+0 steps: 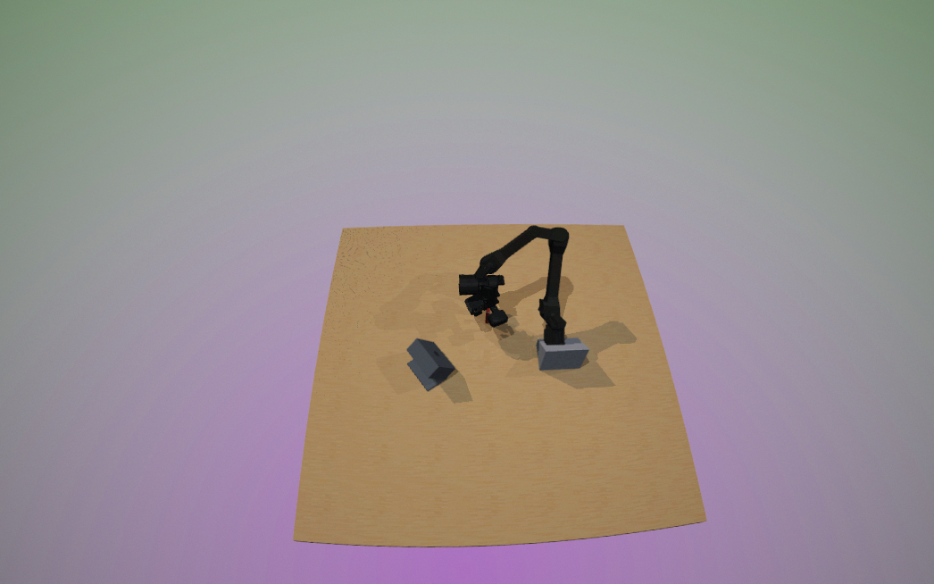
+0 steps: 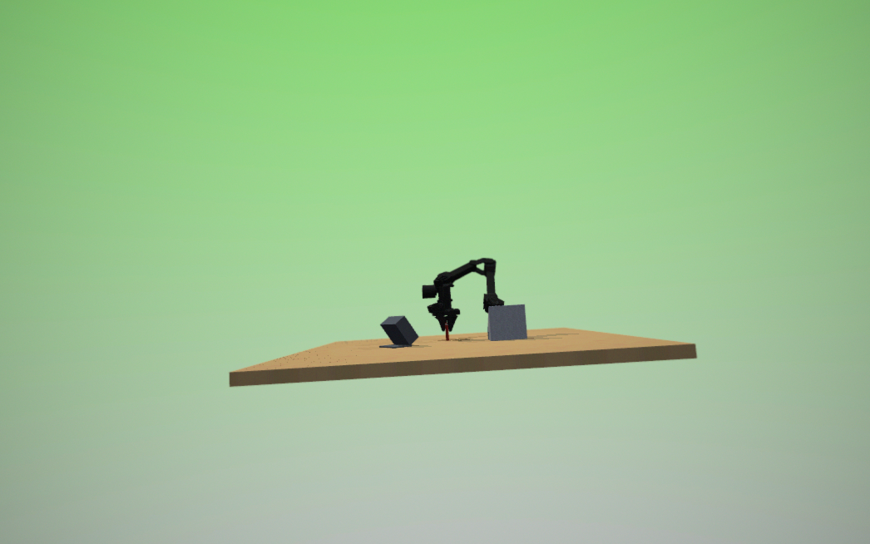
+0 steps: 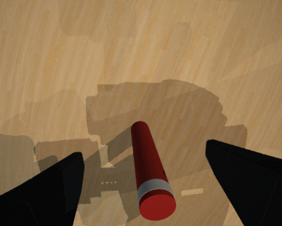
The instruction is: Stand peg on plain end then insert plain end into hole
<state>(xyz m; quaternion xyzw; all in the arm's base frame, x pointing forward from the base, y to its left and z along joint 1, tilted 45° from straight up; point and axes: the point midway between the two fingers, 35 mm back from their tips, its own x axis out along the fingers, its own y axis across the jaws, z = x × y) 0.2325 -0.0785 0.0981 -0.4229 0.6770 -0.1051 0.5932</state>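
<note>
My gripper tip is 190 mm short of the grey sloped panel, 200 mm to the right of it and 20 mm below it. Also, from my gripper tip: red peg 20 mm above.
</note>
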